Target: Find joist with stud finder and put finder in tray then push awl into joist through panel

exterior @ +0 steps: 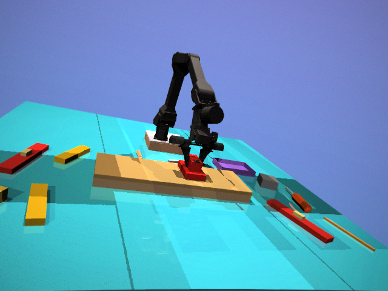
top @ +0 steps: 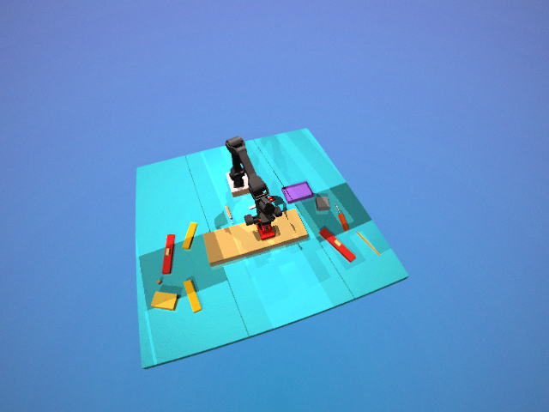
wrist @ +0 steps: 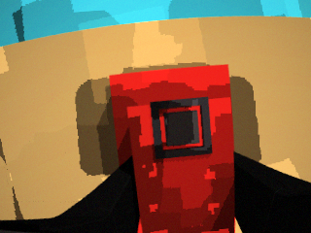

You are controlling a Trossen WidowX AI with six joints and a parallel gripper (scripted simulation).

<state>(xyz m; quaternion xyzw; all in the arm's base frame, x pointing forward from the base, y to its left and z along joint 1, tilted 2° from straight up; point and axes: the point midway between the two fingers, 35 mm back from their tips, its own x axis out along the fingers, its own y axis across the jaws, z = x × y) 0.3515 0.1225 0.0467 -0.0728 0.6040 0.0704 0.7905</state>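
Right now the purple tray is 27 cm behind my gripper tip, 22 cm to the left of it and 5 cm below it. Round my gripper tip: grey block (16 cm behind, 35 cm to the left, 5 cm below); then stud finder (1 cm ahead, 2 cm above); then awl (15 cm behind, 19 cm to the right, 6 cm below).
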